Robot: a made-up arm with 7 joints.
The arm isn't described. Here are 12 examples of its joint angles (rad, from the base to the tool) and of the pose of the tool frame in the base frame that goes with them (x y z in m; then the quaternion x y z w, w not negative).
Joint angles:
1: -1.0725 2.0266 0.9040 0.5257 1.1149 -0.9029 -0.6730
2: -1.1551 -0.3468 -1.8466 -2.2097 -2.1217 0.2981 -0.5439
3: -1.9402 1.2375 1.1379 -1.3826 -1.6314 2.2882 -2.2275
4: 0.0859 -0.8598 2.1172 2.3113 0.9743 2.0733 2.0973
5: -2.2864 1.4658 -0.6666 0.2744 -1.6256 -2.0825 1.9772
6: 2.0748 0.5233 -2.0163 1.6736 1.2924 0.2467 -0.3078
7: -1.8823 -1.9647 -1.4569 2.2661 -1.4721 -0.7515 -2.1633
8: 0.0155 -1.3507 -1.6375 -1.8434 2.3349 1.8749 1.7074
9: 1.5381 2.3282 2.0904 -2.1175 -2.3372 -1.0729 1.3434
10: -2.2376 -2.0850 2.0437 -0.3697 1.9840 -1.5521 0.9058
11: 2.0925 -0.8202 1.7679 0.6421 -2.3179 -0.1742 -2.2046
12: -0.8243 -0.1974 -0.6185 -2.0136 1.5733 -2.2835 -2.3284
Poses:
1: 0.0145 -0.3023 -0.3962 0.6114 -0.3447 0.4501 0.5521
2: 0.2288 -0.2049 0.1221 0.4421 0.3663 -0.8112 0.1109
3: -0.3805 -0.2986 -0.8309 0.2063 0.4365 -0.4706 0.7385
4: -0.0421 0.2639 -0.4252 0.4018 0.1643 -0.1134 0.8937
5: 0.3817 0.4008 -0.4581 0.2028 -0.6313 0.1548 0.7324
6: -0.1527 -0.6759 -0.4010 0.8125 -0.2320 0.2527 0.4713
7: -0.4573 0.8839 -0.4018 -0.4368 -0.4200 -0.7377 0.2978
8: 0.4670 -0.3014 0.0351 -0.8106 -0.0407 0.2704 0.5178
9: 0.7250 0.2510 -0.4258 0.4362 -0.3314 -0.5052 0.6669
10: -0.1222 -0.2080 -0.2170 -0.7277 -0.1850 0.5790 0.3178
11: -0.0415 0.2116 -0.7085 0.8510 0.0206 0.4494 0.2709
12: 0.0640 0.1261 -0.7188 -0.2385 -0.6274 -0.6695 0.3183
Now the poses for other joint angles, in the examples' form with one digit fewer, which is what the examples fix.
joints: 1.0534 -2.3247 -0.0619 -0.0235 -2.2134 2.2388 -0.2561
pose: 0.431 -0.316 0.267 0.452 -0.072 0.124 0.880
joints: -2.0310 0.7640 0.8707 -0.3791 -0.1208 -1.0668 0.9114
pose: 0.290 0.597 -0.250 -0.153 -0.892 -0.385 0.180
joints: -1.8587 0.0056 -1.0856 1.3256 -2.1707 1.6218 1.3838
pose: 0.191 0.324 -0.181 0.159 -0.362 -0.387 0.833
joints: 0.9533 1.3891 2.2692 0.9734 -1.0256 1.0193 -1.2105
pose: 0.192 0.494 -0.371 -0.716 0.252 0.499 0.417
